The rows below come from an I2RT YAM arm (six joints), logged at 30 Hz.
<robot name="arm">
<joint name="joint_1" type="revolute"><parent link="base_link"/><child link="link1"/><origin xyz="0 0 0.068" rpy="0 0 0"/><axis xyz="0 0 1"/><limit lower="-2.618" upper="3.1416"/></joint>
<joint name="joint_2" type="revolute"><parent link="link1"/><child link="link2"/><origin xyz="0.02 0.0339 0.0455" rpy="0 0 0"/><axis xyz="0 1 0"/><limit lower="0" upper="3.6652"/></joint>
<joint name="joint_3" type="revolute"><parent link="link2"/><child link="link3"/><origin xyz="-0.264 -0.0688 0" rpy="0 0 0"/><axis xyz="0 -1 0"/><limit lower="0" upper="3.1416"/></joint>
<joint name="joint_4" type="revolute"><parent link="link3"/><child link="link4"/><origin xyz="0.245 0.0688 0.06" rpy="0 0 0"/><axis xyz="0 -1 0"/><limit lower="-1.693" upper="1.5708"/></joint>
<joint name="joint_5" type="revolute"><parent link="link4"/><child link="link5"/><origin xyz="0.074 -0.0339 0.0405" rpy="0 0 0"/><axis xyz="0 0 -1"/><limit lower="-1.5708" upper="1.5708"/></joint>
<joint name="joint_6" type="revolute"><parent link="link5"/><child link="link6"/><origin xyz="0.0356 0 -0.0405" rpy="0 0 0"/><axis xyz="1 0 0"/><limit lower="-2.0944" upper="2.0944"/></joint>
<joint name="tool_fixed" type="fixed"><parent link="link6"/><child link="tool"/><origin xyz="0 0 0" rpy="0 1.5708 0"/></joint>
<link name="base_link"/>
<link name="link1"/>
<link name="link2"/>
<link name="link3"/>
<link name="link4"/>
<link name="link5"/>
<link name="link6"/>
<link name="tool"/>
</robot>
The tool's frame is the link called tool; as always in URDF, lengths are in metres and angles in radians.
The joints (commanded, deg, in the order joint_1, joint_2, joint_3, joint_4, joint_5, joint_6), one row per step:
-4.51, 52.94, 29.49, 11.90, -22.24, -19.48
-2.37, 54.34, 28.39, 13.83, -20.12, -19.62
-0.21, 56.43, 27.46, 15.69, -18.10, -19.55
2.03, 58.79, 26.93, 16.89, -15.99, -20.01
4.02, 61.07, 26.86, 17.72, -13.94, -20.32
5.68, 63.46, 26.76, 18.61, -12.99, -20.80
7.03, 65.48, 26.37, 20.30, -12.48, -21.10
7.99, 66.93, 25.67, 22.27, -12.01, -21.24
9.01, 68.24, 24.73, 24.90, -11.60, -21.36
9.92, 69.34, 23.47, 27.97, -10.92, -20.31
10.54, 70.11, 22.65, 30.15, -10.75, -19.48
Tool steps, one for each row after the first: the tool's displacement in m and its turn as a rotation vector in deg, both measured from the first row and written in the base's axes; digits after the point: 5 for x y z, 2 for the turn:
0.00328, 0.00665, -0.00812, -0.53, 0.55, 0.09
0.00769, 0.01367, -0.01778, -0.88, 1.74, 0.27
0.01230, 0.02128, -0.02733, -1.85, 3.28, 0.57
0.01683, 0.02829, -0.03469, -2.76, 4.68, 0.66
0.02097, 0.03490, -0.04269, -3.64, 6.08, 1.55
0.02386, 0.04059, -0.04967, -4.20, 6.66, 2.50
0.02508, 0.04456, -0.05580, -4.52, 6.76, 3.05
0.02545, 0.04875, -0.06152, -4.76, 6.30, 3.69
0.02466, 0.05213, -0.06735, -3.93, 5.91, 3.66
0.02402, 0.05460, -0.07093, -3.16, 5.57, 3.90

